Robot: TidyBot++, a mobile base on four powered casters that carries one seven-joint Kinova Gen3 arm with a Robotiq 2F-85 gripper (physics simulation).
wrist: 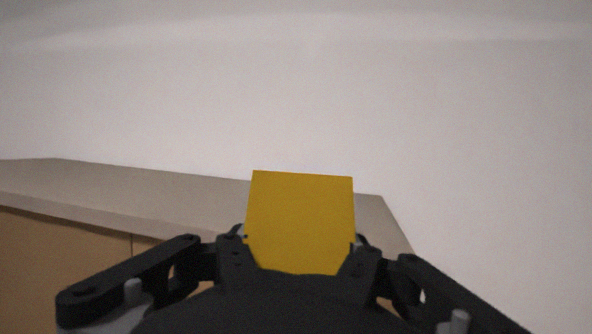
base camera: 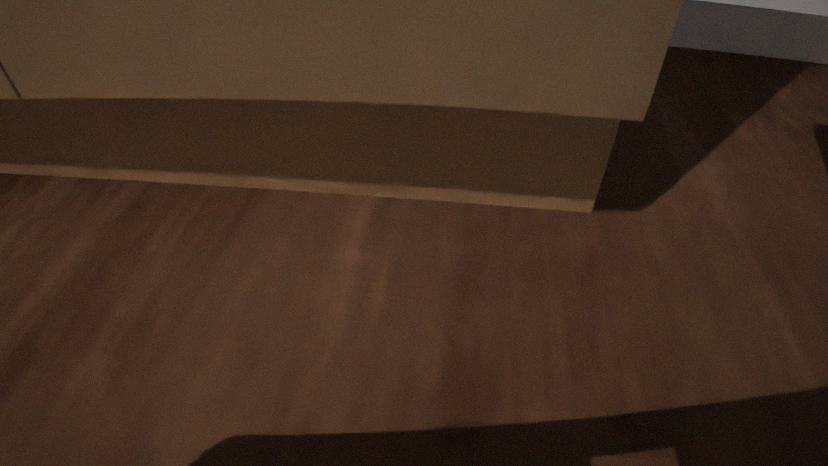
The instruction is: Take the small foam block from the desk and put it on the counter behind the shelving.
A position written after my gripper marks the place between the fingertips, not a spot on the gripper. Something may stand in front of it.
In view: my gripper (wrist: 298, 235), a yellow foam block (wrist: 299, 223) and a tan counter (base camera: 513, 110).
The tan counter is seen too in the wrist view (wrist: 73, 219). The base camera view misses the yellow foam block: it is out of frame.
